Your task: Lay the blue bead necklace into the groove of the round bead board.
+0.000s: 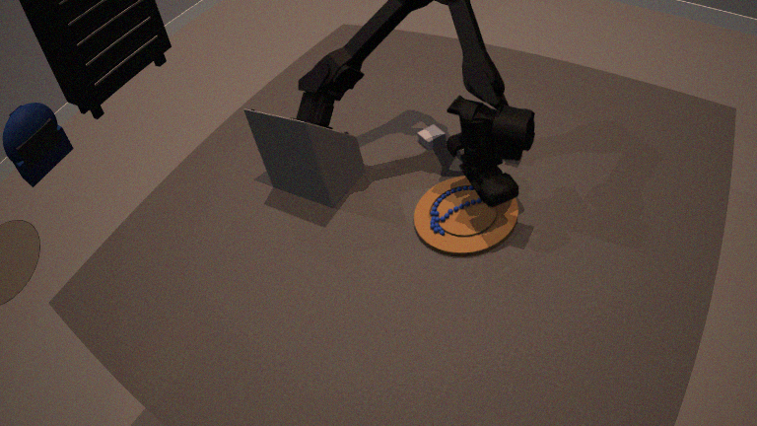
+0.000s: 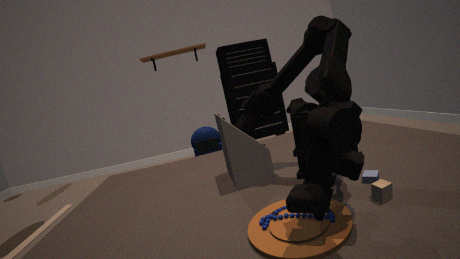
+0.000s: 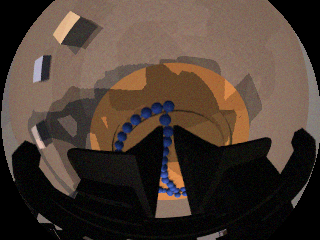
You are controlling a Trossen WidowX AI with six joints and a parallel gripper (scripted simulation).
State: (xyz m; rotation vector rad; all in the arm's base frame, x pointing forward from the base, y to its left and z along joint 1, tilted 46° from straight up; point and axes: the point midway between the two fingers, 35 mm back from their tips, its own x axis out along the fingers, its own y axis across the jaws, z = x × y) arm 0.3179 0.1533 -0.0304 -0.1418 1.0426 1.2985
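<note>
Now: gripper tip 1 cm past the tan cube and 15 cm to the right of it. The rest, counted from my gripper tip: white block 20 cm behind, 12 cm to the left; pale blue block 10 cm behind, 18 cm to the left, 1 cm below.
</note>
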